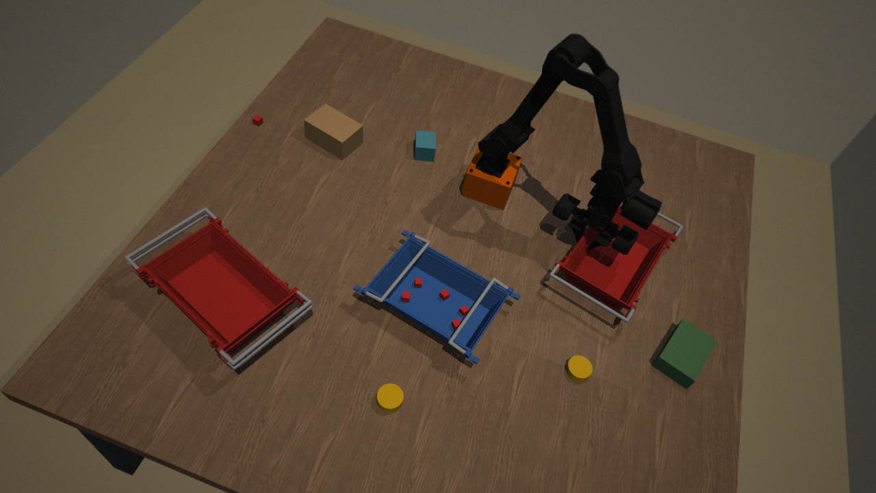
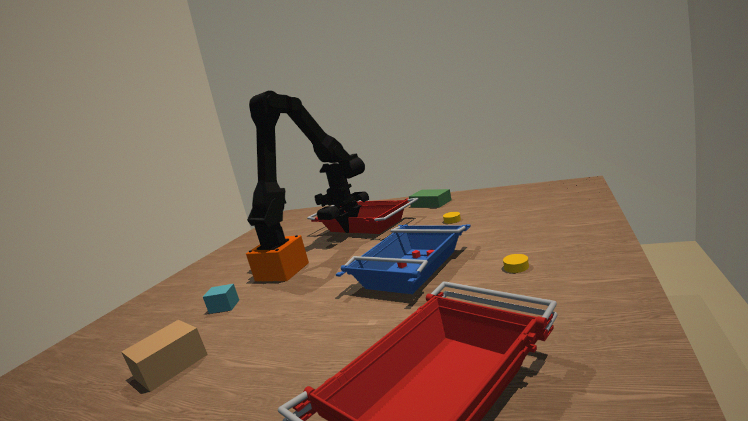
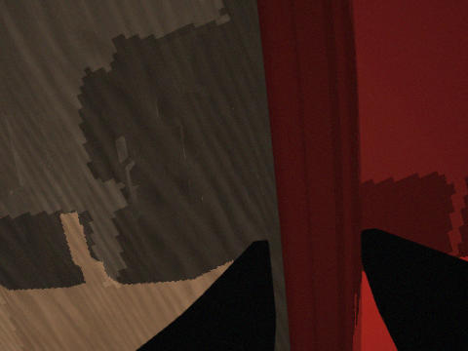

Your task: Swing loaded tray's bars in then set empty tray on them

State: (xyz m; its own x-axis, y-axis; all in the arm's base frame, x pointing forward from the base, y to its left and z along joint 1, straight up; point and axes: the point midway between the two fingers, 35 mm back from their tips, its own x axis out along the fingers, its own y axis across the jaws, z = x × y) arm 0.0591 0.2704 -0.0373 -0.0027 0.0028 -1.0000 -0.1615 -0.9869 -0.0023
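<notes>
My gripper tip is 7 cm to the right of the red tray, 3 cm below it and 1 cm short of it. Round my gripper tip: teal cube (46 cm to the right, 9 cm behind, 1 cm above); then green box (27 cm to the left, 17 cm ahead, 1 cm above); then tan box (67 cm to the right, 2 cm above).
</notes>
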